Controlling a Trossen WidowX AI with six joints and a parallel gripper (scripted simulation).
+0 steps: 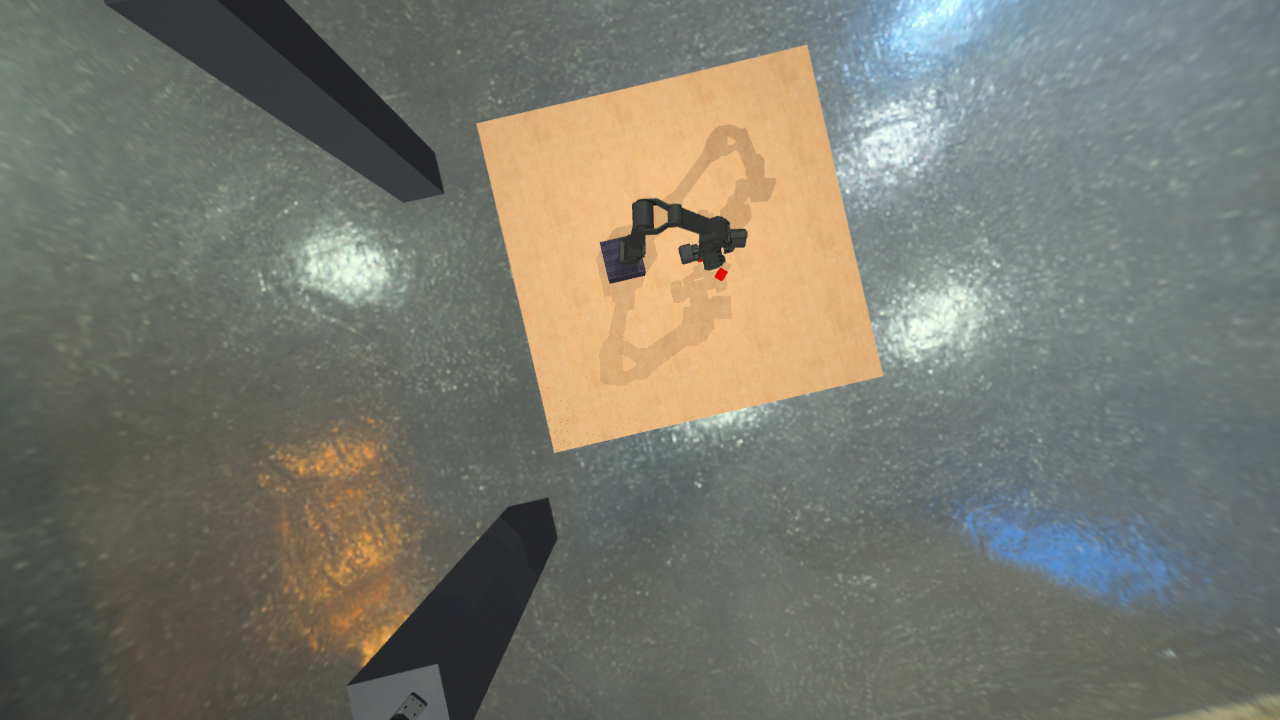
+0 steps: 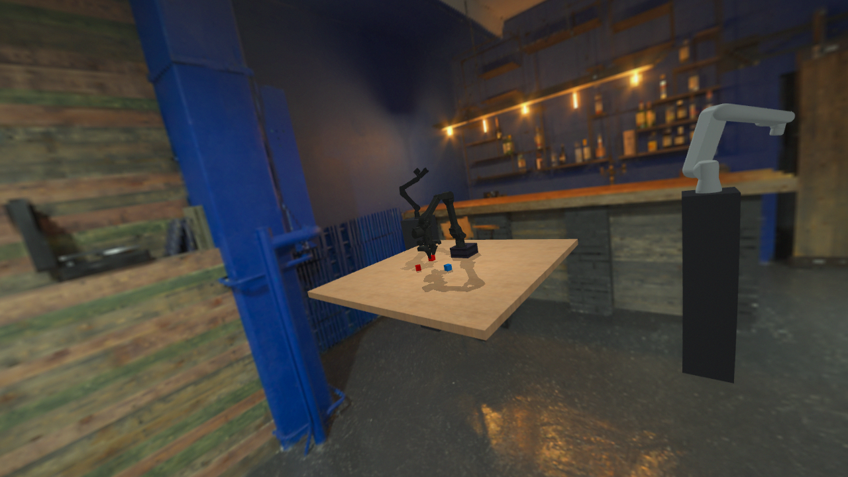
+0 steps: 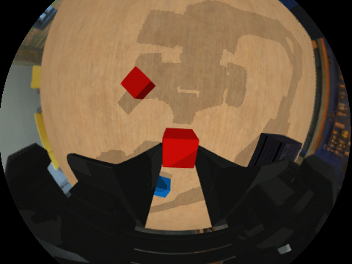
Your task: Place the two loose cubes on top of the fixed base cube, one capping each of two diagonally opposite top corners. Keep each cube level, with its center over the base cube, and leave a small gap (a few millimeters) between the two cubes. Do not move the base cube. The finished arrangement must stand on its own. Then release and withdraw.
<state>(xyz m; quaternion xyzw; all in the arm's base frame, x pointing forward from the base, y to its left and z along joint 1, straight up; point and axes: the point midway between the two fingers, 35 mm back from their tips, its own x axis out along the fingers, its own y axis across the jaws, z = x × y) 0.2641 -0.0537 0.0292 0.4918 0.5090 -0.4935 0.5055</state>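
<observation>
My gripper tip is now 3 cm short of the blue base cube, 14 cm to the right of it and 5 cm above it.
</observation>
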